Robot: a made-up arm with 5 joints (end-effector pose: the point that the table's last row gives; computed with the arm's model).
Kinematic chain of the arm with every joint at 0, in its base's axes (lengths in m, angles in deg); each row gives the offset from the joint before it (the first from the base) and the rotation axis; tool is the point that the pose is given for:
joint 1: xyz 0 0 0.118 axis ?
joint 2: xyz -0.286 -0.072 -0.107 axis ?
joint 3: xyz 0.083 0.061 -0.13 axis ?
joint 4: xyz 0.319 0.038 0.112 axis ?
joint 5: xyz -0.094 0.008 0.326 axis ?
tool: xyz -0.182 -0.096 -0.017
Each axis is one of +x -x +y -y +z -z.
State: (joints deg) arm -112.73 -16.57 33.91 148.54 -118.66
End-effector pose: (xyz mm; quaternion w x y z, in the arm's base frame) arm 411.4 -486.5 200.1 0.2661 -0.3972 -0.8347 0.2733
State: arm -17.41 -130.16 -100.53 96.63 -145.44
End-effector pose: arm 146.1 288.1 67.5 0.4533 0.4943 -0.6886 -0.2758
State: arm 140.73 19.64 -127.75 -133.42 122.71
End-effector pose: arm -849.3 405.4 290.3 0.2477 -0.8533 0.0601 -0.4549
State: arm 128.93 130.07 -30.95 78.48 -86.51
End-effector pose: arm -618.2 -41.1 472.0 0.6332 0.0683 0.6744 0.3736
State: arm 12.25 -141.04 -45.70 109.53 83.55
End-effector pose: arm 60.3 392.8 -306.9 0.0362 0.7171 -0.6941 0.0523
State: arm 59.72 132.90 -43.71 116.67 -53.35
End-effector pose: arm -678.3 391.0 225.1 0.7012 -0.4821 0.5225 0.0543
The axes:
joint 1: +x
joint 2: -y
joint 3: +y
joint 4: -z
joint 5: -x

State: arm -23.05 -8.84 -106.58 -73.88 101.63
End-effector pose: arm -785.8 -251.8 126.9 0.1569 0.6758 0.7163 0.0753
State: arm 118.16 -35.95 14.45 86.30 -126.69
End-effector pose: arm 233.1 134.5 538.8 0.1082 -0.7133 -0.2638 0.6402
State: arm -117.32 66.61 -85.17 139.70 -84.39
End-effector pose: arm -770.3 -202.2 4.5 0.3386 0.8493 -0.1619 0.3712
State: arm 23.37 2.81 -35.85 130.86 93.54
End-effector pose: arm -142.6 21.7 667.2 0.4941 0.0208 0.6594 -0.5663
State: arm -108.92 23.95 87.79 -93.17 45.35
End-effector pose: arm 465.2 -240.7 459.1 0.5043 -0.4832 0.6337 0.3327
